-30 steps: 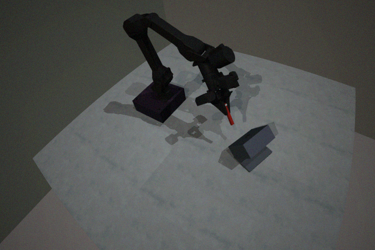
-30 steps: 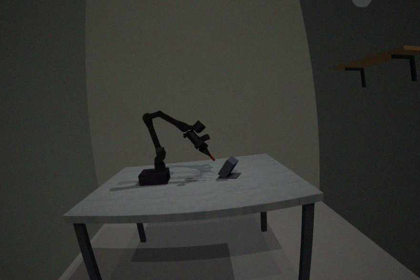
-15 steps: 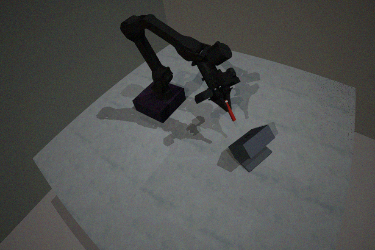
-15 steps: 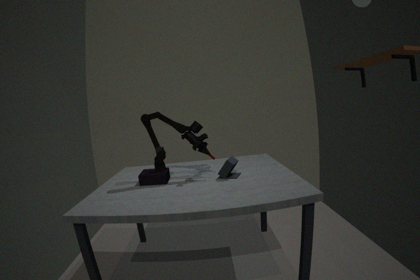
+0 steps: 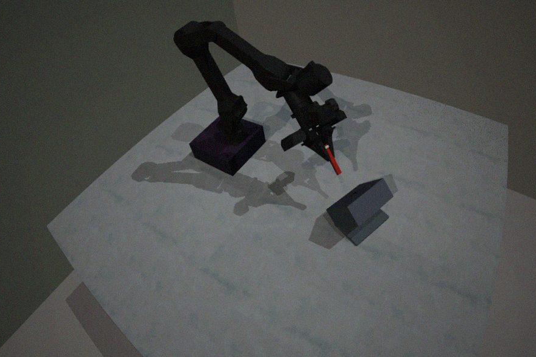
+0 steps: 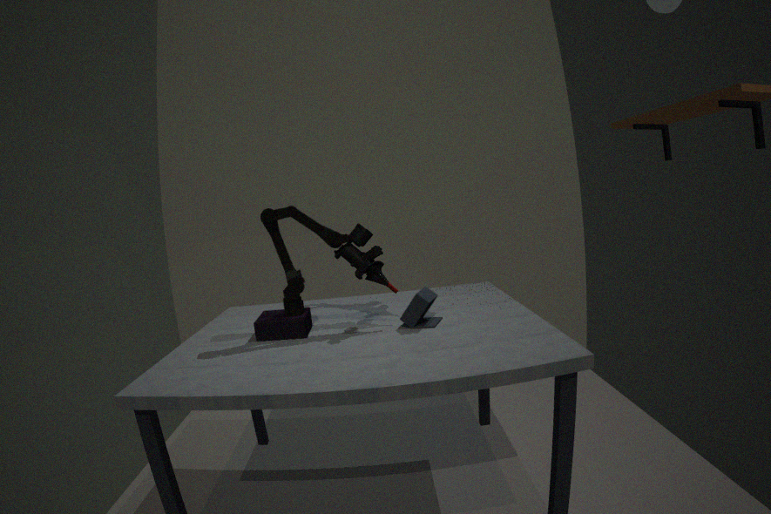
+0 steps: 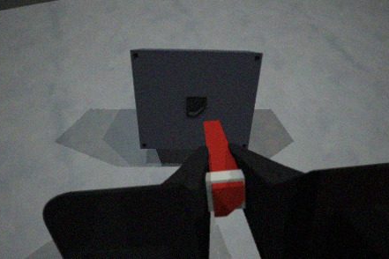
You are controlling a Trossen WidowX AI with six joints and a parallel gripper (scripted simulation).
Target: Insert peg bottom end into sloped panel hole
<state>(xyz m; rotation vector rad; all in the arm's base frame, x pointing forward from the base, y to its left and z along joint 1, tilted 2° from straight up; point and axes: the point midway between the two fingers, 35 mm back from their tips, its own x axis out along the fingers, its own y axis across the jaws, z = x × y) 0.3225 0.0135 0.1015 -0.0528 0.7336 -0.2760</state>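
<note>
The sloped grey panel is 10 cm ahead of my gripper tip, 9 cm below it and 2 cm to the right of it. Round my gripper tip: red peg (1 cm behind, 1 cm above); then thin flat foot plate (14 cm below, 12 cm ahead, 3 cm to the right).
</note>
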